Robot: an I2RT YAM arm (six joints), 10 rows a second.
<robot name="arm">
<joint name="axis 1" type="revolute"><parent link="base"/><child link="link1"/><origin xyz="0 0 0.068" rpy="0 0 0"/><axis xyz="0 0 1"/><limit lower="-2.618" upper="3.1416"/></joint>
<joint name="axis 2" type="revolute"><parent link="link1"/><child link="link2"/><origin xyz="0.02 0.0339 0.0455" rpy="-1.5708 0 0"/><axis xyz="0 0 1"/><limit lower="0" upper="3.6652"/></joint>
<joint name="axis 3" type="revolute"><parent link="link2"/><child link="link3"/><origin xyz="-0.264 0 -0.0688" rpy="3.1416 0 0"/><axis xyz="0 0 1"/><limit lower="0" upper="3.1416"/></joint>
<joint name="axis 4" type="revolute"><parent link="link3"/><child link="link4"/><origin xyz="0.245 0.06 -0.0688" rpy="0 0 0"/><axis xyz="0 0 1"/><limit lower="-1.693" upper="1.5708"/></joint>
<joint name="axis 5" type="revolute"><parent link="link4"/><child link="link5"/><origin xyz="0.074 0.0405 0.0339" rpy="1.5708 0 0"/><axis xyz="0 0 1"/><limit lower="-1.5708" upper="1.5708"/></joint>
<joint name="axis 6" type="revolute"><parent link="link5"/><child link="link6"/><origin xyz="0.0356 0 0.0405" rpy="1.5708 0 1.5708"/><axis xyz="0 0 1"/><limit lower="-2.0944" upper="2.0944"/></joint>
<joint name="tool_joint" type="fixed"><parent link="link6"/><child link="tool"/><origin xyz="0 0 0" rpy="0 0 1.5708"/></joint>
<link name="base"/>
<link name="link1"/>
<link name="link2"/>
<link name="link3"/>
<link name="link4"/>
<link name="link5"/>
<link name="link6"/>
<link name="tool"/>
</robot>
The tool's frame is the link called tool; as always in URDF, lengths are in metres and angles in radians.
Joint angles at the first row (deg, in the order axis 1, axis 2, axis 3, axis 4, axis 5, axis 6):
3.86, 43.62, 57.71, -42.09, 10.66, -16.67
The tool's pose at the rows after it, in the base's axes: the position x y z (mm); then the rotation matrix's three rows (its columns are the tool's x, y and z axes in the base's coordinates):
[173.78 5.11 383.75], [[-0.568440 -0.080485 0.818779], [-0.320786 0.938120 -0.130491], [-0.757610 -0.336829 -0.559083]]
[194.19 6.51 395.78], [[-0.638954 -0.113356 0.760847], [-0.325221 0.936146 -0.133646], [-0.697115 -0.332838 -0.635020]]
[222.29 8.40 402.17], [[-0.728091 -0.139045 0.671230], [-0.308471 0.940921 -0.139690], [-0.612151 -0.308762 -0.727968]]
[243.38 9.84 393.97], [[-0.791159 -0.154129 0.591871], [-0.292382 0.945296 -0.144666], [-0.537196 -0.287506 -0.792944]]
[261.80 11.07 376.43], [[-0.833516 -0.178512 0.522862], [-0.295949 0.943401 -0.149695], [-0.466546 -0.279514 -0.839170]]
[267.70 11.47 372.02], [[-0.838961 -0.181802 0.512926], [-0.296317 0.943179 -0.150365], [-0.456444 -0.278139 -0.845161]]
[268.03 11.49 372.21], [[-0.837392 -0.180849 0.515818], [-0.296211 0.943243 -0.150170], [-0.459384 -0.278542 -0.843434]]
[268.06 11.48 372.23], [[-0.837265 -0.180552 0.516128], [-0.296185 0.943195 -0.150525], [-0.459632 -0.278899 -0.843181]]
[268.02 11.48 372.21], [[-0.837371 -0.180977 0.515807], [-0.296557 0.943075 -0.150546], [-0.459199 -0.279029 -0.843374]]
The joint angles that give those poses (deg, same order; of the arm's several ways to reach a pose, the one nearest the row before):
3.86, 53.36, 68.12, -49.43, 10.68, -16.67
3.86, 60.64, 75.96, -55.57, 10.63, -16.64
3.86, 69.67, 84.79, -62.91, 10.63, -15.27
3.86, 75.42, 88.25, -66.61, 10.61, -14.04
3.86, 79.55, 88.25, -67.33, 10.63, -14.09
3.86, 80.68, 88.25, -66.87, 10.63, -14.09
3.86, 80.69, 88.25, -66.67, 10.63, -14.09
3.86, 80.68, 88.25, -66.65, 10.66, -14.09
3.86, 80.68, 88.25, -66.67, 10.66, -14.11

